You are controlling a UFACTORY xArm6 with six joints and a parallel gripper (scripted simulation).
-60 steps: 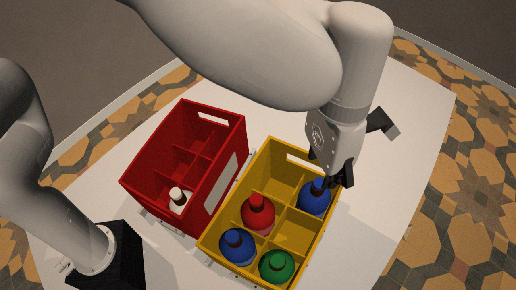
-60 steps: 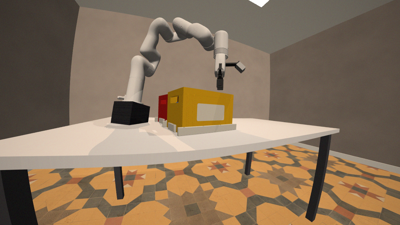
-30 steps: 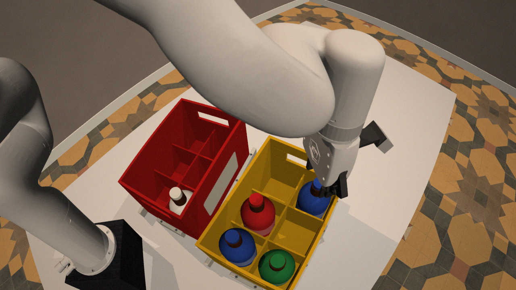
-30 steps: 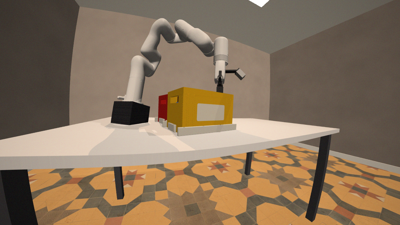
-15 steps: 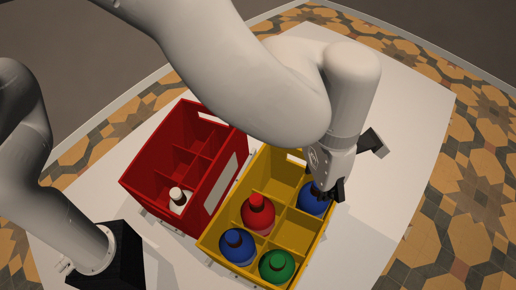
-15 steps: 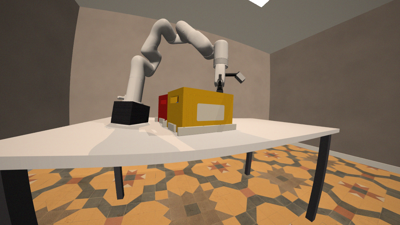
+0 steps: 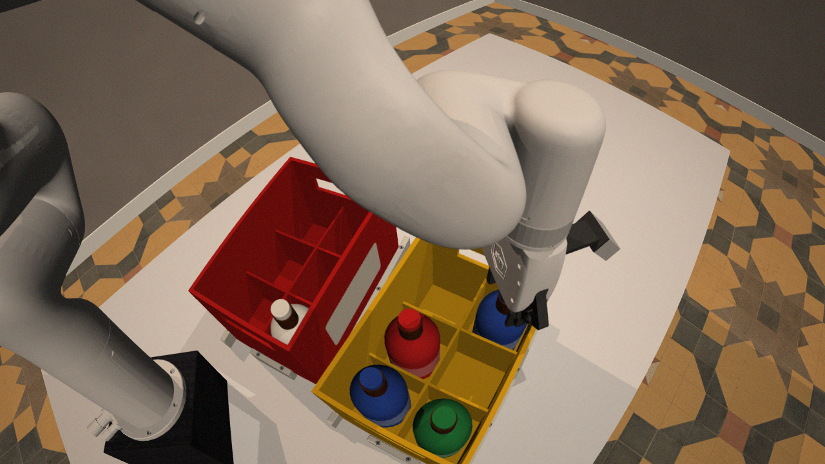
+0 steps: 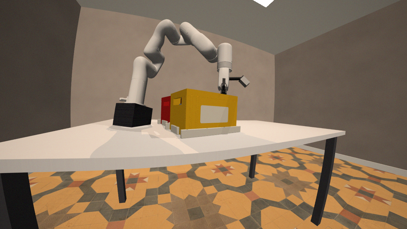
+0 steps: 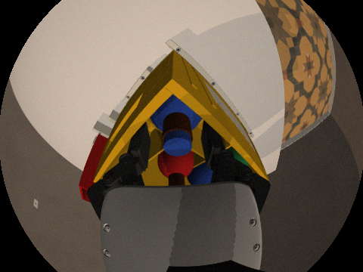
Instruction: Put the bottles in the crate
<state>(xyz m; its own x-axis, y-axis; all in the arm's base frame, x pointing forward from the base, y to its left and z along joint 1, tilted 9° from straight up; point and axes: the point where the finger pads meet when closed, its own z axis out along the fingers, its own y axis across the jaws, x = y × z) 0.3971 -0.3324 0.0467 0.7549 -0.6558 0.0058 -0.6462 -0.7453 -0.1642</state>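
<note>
Now: the yellow crate 90 mm behind my hand, 40 mm to the left of it and 70 mm below it. Round my hand: green bottle: 170 mm behind, 10 mm to the right, 70 mm below; white bottle: 170 mm behind, 230 mm to the left, 70 mm below; red bottle: 90 mm behind, 80 mm to the left, 70 mm below.
</note>
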